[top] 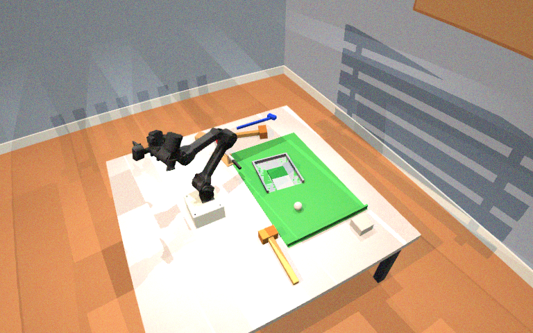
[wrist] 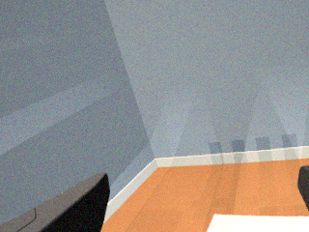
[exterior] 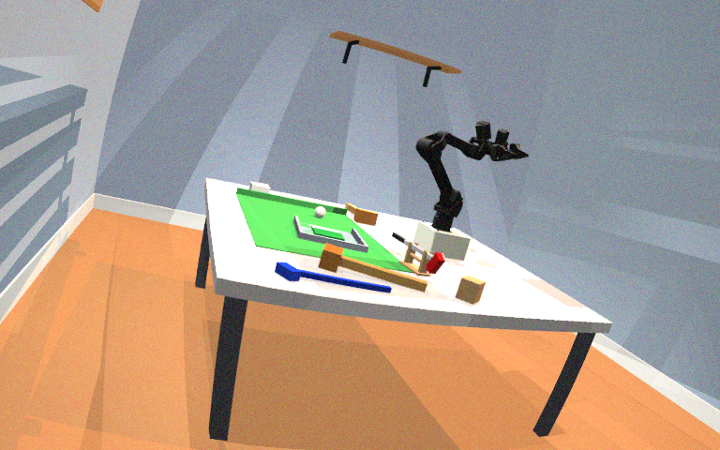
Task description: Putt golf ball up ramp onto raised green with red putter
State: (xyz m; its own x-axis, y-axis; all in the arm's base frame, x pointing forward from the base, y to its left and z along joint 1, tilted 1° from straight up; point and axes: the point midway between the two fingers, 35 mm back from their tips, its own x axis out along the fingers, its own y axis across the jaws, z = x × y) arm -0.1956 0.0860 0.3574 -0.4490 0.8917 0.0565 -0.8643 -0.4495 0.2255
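The wooden stand is 420 mm ahead of my gripper tip, 410 mm below it and 190 mm to the left of it. Also, from my gripper tip: green mat: 690 mm ahead, 450 mm below, 120 mm to the right; then wooden cube: 420 mm to the left, 420 mm below, 340 mm ahead; then white golf ball: 620 mm ahead, 430 mm below, 320 mm to the right.
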